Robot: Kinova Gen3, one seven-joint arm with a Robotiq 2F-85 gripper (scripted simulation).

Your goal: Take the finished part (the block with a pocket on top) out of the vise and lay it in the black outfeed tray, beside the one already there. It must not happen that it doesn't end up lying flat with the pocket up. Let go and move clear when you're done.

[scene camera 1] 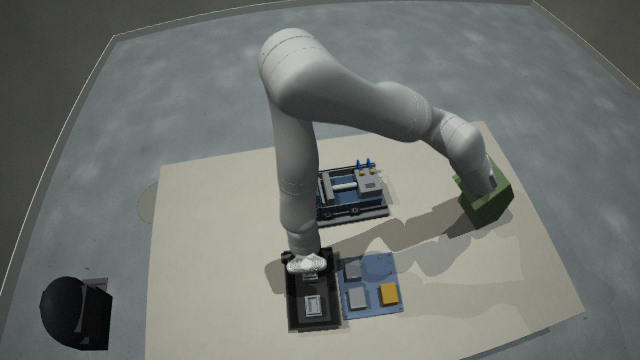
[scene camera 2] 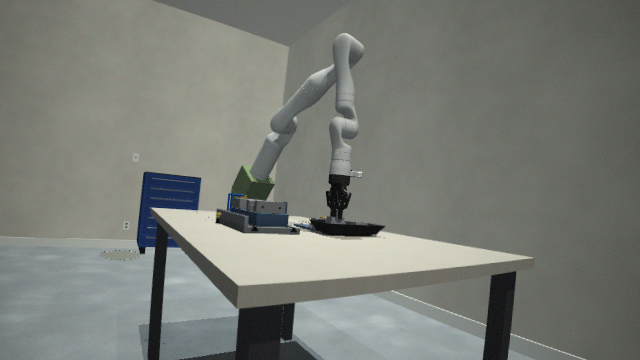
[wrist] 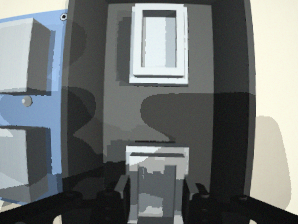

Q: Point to a finished part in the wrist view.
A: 158, 40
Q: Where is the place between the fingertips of my gripper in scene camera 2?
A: At 335, 220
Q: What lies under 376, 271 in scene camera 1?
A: A blue plate.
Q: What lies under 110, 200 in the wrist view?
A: My gripper.
